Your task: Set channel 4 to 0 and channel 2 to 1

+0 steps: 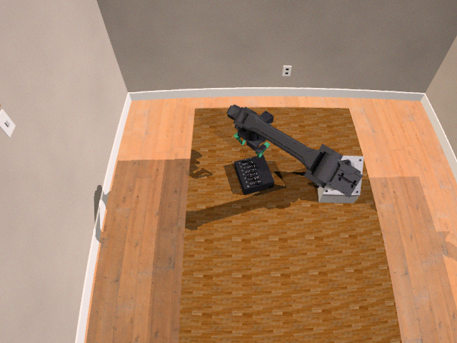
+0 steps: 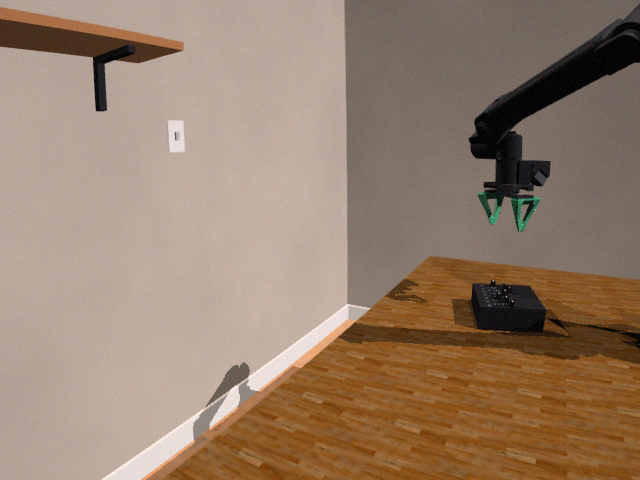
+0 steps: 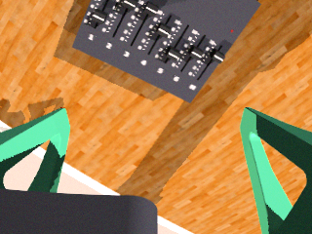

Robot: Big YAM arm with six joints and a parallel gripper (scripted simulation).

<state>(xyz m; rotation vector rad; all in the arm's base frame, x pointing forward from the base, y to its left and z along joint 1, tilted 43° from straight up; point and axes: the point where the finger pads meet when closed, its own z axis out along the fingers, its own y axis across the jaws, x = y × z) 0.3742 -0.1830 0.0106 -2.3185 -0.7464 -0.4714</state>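
The channel 2 fader cap lies 1 cm behind my hand, 4 cm to the right of it and 16 cm below it. From my hand the other things lie so: channel 5 fader cap: 3 cm to the left, 16 cm below; then channel 3 cap: 2 cm behind, 2 cm to the right, 16 cm below; then channel 4 fader cap: 1 cm behind, 1 cm to the left, 16 cm below.
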